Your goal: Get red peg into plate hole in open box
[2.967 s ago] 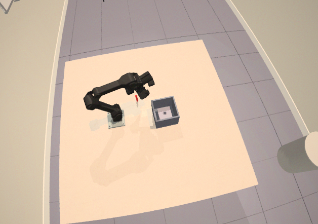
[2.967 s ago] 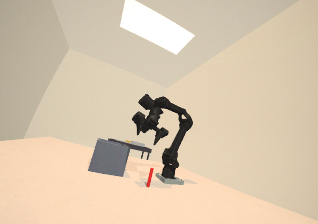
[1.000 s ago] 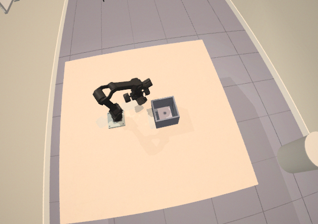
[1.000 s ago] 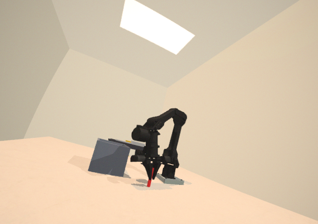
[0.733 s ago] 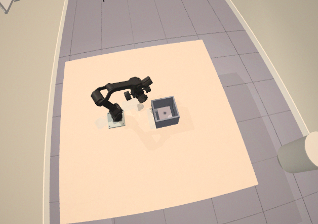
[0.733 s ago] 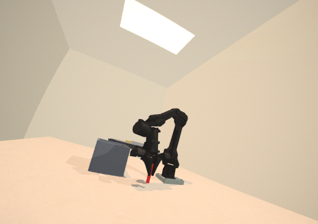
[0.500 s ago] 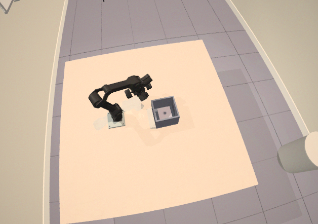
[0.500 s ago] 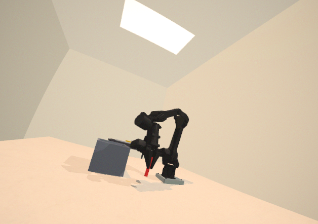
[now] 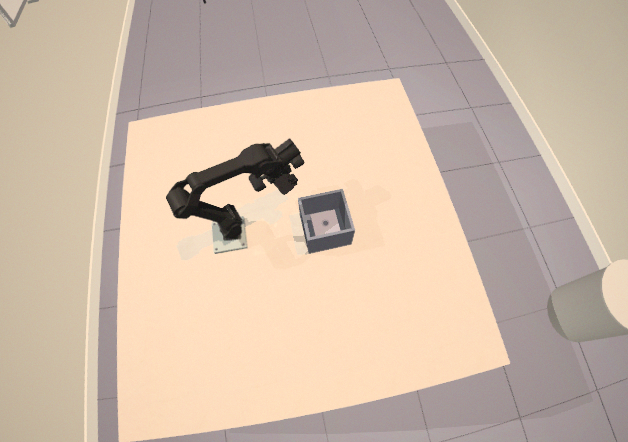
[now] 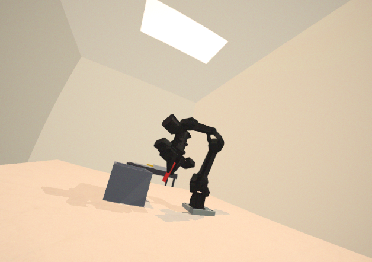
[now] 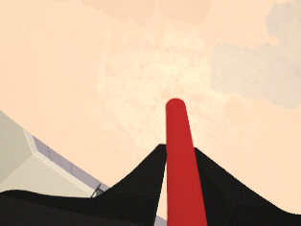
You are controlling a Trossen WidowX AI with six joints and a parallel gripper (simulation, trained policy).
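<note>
My gripper tip is 130 mm short of the plate, 170 mm to the left of it and 110 mm above it. Also, from my gripper tip: red peg: 10 mm to the right, 10 mm above.
</note>
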